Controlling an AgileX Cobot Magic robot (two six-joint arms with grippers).
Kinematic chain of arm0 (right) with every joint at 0, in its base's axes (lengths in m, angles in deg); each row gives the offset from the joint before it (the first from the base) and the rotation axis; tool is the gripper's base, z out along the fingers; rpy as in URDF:
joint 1: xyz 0 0 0.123 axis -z
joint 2: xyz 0 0 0 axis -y
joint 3: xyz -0.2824 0 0.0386 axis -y
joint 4: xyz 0.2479 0 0.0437 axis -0.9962 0 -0.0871
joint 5: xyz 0 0 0 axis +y
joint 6: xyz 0.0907 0 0.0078 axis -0.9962 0 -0.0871
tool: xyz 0 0 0 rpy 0 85 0
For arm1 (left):
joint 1: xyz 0 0 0.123 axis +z
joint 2: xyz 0 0 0 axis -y
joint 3: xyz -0.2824 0 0.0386 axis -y
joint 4: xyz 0.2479 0 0.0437 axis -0.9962 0 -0.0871
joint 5: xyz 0 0 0 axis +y
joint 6: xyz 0.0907 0 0.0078 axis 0.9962 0 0.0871
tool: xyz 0 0 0 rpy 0 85 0
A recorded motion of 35 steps. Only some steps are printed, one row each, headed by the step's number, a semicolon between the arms.
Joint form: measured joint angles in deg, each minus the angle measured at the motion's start. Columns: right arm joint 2, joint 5, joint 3, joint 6, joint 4, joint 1; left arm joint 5, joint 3, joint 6, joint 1, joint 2, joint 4.
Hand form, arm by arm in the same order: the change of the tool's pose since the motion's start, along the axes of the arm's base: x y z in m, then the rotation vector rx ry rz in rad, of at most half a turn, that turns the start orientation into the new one. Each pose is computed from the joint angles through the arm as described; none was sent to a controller.
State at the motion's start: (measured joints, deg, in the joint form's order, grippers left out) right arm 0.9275 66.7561 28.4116 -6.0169 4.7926 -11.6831; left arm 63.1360 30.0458 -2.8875 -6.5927 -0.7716 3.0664
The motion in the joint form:
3: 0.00 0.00 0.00 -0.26 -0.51 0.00; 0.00 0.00 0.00 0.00 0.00 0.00
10: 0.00 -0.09 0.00 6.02 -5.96 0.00; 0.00 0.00 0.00 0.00 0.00 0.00
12: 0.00 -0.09 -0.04 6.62 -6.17 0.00; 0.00 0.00 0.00 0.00 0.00 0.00
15: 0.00 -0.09 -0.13 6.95 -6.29 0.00; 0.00 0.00 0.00 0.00 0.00 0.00
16: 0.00 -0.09 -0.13 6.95 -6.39 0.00; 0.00 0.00 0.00 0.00 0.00 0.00
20: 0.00 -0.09 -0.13 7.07 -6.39 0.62; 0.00 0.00 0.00 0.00 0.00 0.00
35: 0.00 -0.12 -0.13 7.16 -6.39 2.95; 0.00 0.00 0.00 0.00 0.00 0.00
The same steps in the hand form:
3: -0.0001 0.0007 0.0000 0.0110 0.0019 0.0026; 0.0000 0.0000 0.0000 0.0000 0.0000 0.0000
10: -0.0015 0.0086 -0.0001 -0.0032 0.0009 0.1149; 0.0000 0.0000 0.0000 0.0000 0.0000 0.0000
12: -0.0015 0.0089 -0.0003 -0.0090 0.0005 0.1226; 0.0000 0.0000 0.0000 0.0000 0.0000 0.0000
15: -0.0014 0.0091 -0.0007 -0.0123 0.0014 0.1268; 0.0000 0.0000 0.0000 0.0000 0.0000 0.0000
16: -0.0014 0.0092 -0.0007 -0.0109 0.0016 0.1278; 0.0000 0.0000 0.0000 0.0000 0.0000 0.0000
20: -0.0014 0.0094 -0.0007 -0.0126 0.0014 0.1181; 0.0000 0.0000 0.0000 0.0000 0.0000 0.0000
35: -0.0014 0.0098 -0.0007 -0.0138 0.0009 0.0783; 0.0000 0.0000 0.0000 0.0000 0.0000 0.0000

